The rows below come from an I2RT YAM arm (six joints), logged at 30 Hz.
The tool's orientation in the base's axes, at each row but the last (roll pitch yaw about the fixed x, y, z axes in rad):
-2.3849, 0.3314, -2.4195
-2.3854, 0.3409, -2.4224
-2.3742, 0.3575, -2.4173
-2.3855, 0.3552, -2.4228
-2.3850, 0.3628, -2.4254
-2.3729, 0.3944, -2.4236
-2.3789, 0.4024, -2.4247
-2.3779, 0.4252, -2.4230
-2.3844, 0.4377, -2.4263
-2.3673, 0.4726, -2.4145
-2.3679, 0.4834, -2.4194
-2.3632, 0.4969, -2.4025
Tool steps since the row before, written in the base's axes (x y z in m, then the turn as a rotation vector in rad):
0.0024, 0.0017, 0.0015, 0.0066, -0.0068, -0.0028
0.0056, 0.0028, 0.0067, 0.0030, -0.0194, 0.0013
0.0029, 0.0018, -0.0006, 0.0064, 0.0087, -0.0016
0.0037, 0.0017, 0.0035, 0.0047, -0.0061, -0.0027
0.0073, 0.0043, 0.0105, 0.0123, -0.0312, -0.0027
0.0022, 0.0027, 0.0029, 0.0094, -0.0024, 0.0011
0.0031, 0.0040, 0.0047, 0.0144, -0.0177, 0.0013
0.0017, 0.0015, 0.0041, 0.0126, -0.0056, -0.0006
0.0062, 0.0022, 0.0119, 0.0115, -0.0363, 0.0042
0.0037, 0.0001, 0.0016, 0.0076, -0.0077, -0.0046
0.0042, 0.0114, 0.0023, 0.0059, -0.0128, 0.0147
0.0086, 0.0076, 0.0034, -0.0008, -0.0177, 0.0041
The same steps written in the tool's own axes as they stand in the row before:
-0.0033, -0.0005, -0.0001, 0.0005, -0.0050, 0.0085
-0.0079, -0.0041, -0.0020, 0.0095, -0.0153, 0.0079
-0.0029, 0.0008, 0.0017, -0.0093, 0.0052, 0.0022
-0.0049, -0.0022, -0.0006, 0.0014, -0.0040, 0.0070
-0.0115, -0.0058, -0.0039, 0.0114, -0.0240, 0.0206
-0.0043, -0.0005, -0.0014, -0.0055, -0.0050, 0.0063
-0.0064, -0.0009, -0.0024, 0.0002, -0.0175, 0.0147
-0.0038, -0.0019, -0.0020, -0.0050, -0.0070, 0.0108
-0.0106, -0.0074, -0.0043, 0.0119, -0.0324, 0.0166
-0.0032, -0.0018, 0.0016, 0.0016, -0.0047, 0.0107
-0.0105, 0.0062, -0.0019, -0.0033, -0.0201, -0.0012
-0.0117, 0.0016, 0.0019, 0.0090, -0.0157, 0.0020

